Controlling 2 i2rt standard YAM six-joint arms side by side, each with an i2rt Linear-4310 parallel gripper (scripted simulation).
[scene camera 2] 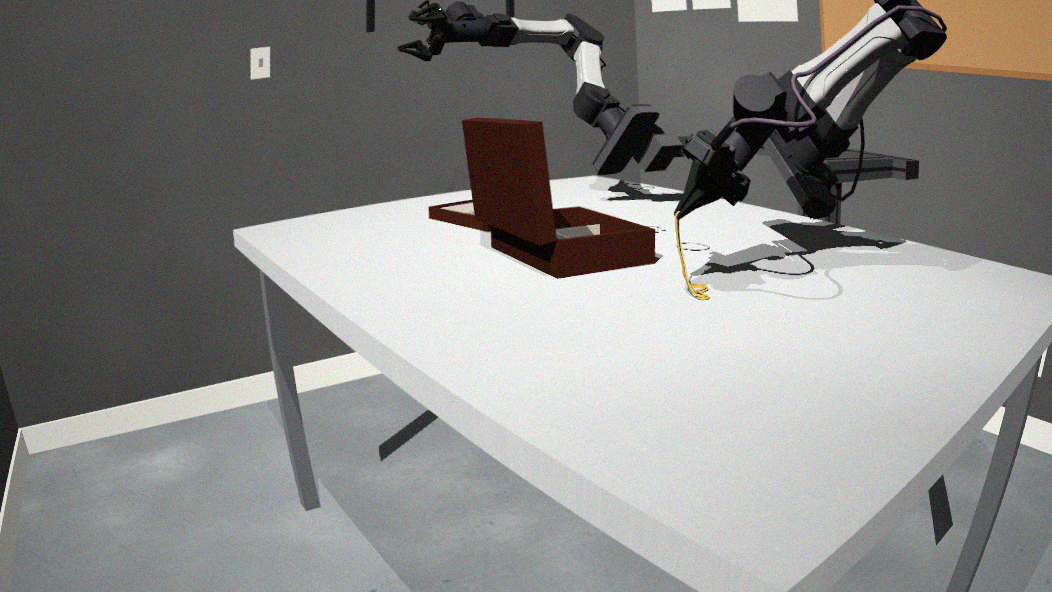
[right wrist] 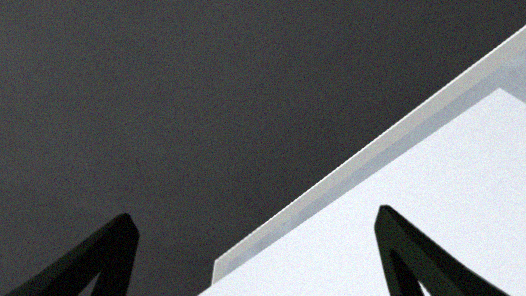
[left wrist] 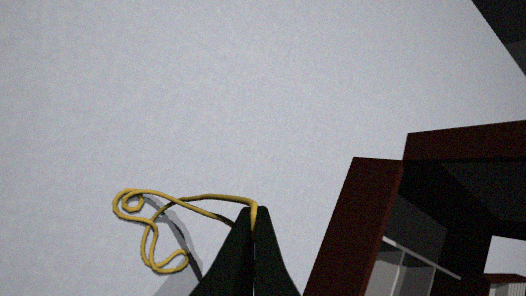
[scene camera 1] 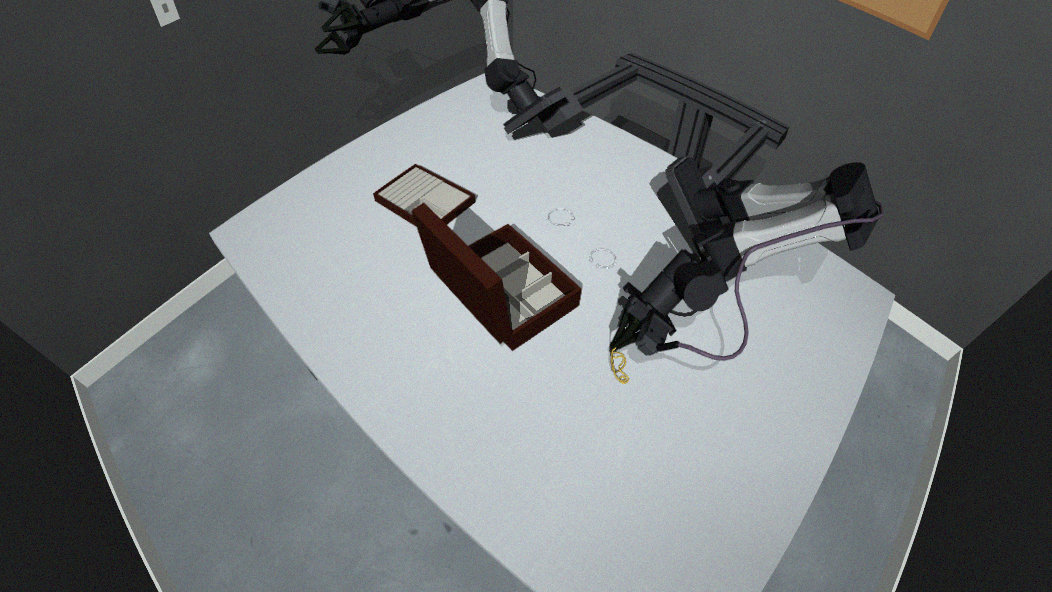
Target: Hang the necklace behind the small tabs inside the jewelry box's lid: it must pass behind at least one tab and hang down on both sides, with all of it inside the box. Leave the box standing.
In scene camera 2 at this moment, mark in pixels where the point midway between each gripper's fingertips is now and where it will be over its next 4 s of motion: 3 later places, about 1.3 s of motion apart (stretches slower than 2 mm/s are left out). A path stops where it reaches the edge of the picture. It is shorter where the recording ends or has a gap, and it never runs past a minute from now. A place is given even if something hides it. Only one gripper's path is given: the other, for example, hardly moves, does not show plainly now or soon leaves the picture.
The left gripper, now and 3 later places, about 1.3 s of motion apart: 676,216; 685,193; 696,173; 695,112
